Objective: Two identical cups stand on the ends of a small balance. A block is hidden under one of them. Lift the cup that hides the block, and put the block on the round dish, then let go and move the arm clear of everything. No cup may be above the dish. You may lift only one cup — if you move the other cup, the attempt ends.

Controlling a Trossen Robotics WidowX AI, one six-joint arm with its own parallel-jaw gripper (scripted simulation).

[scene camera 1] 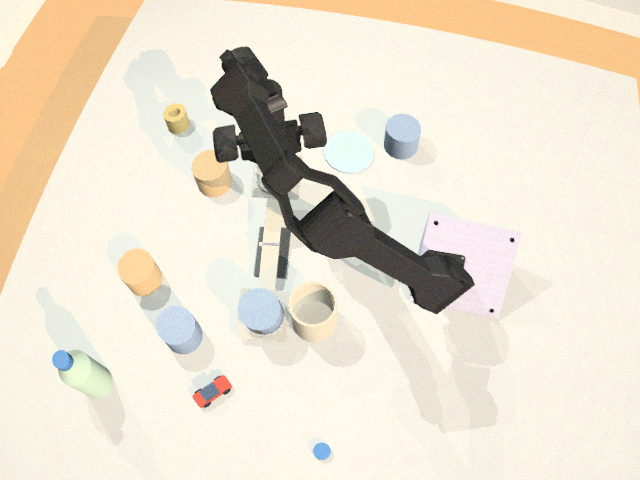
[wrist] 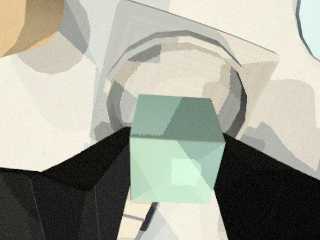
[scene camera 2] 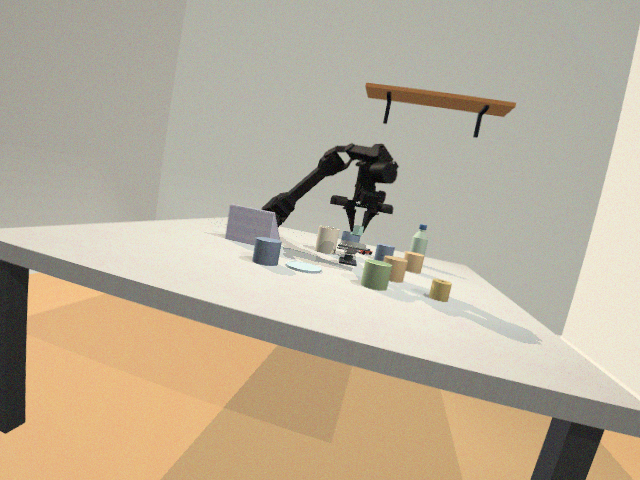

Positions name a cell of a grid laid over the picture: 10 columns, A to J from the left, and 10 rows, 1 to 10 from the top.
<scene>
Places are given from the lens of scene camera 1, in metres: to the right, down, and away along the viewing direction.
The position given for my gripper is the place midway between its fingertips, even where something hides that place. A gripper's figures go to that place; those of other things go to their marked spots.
my gripper (scene camera 1: E4): -0.09, -0.14, 1.07
bottle (scene camera 1: B8): -0.40, 0.21, 0.89
beige cup (scene camera 1: E7): -0.01, 0.12, 1.07
</scene>
